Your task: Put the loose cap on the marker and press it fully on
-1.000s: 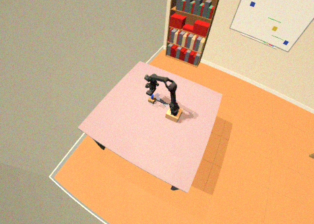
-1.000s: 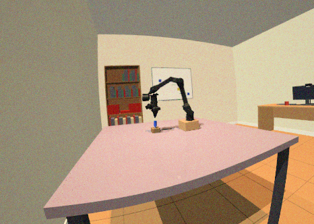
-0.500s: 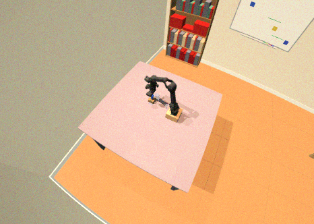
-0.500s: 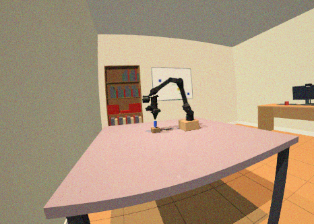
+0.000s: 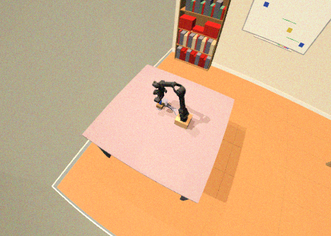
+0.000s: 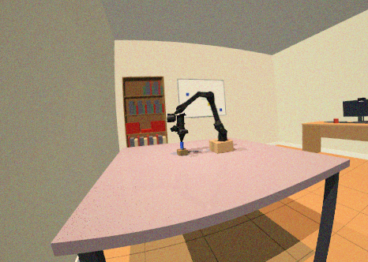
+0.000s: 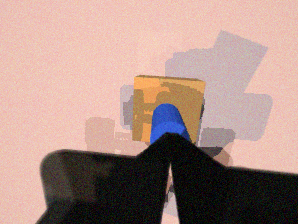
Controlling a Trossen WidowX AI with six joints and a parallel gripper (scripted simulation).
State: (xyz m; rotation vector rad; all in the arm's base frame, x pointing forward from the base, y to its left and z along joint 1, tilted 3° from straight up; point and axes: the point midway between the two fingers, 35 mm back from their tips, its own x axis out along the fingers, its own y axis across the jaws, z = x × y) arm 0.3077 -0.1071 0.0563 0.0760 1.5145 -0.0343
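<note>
Now: gripper tip 20 mm above the blue marker cap. From my gripper tip the other things lie so: holder block 80 mm below.
</note>
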